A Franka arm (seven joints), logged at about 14 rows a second.
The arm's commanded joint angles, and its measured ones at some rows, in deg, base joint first. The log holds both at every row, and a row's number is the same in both.
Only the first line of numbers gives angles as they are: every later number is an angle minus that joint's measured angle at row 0.
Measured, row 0:
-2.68, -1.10, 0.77, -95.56, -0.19, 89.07, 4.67
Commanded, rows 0 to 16:
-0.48, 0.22, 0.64, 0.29, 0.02, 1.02, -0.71
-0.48, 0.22, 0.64, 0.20, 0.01, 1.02, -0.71
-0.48, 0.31, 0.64, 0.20, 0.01, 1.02, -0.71
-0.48, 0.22, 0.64, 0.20, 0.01, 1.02, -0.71
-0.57, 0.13, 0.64, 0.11, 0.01, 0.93, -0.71
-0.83, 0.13, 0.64, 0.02, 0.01, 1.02, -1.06
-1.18, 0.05, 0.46, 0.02, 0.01, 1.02, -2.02
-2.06, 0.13, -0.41, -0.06, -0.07, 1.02, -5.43
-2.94, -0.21, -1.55, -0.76, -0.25, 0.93, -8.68
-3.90, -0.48, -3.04, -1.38, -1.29, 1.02, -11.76
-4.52, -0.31, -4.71, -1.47, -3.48, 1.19, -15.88
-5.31, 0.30, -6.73, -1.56, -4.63, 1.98, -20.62
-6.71, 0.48, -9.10, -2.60, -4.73, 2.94, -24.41
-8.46, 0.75, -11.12, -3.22, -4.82, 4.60, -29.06
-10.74, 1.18, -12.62, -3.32, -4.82, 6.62, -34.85
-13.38, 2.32, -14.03, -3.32, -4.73, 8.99, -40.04
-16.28, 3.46, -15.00, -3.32, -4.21, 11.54, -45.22
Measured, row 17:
-11.47, 1.94, -13.87, -3.04, -4.48, 7.81, -35.94
